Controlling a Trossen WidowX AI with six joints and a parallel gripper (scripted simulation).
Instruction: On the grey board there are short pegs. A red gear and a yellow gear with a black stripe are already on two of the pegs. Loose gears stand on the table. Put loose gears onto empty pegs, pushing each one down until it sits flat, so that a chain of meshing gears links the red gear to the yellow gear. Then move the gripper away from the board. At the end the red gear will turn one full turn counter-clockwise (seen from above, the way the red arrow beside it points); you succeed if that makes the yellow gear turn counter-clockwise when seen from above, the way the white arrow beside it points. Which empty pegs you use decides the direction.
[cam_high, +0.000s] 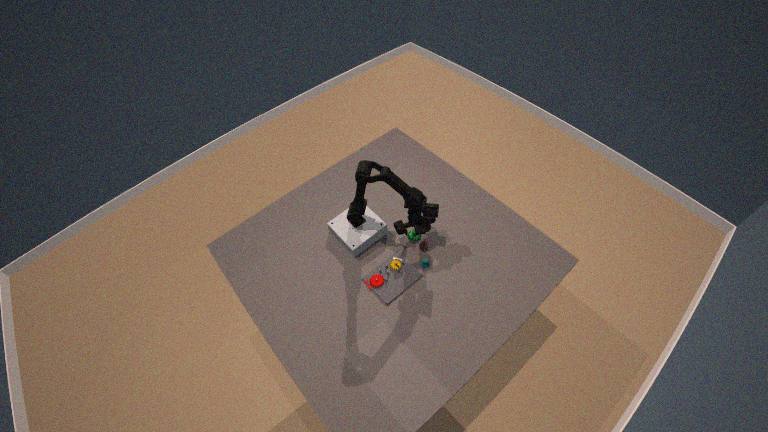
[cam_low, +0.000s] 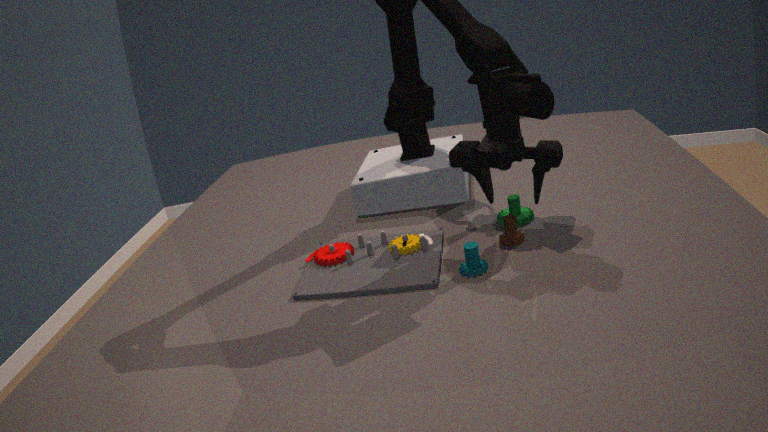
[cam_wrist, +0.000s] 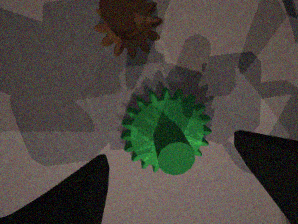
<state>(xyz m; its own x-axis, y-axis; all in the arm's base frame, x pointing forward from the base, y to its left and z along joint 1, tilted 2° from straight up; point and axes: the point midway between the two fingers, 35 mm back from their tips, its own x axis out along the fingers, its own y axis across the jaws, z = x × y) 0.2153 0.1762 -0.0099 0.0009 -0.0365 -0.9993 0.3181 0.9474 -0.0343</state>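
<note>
My gripper tip is now 100 mm short of the grey board, 230 mm to the left of it and 20 mm above it. Round my gripper tip: white arrow (50 mm ahead, 150 mm to the right, 20 mm below); green gear (10 mm below); brown gear (80 mm ahead, 10 mm to the right, 10 mm below).
</note>
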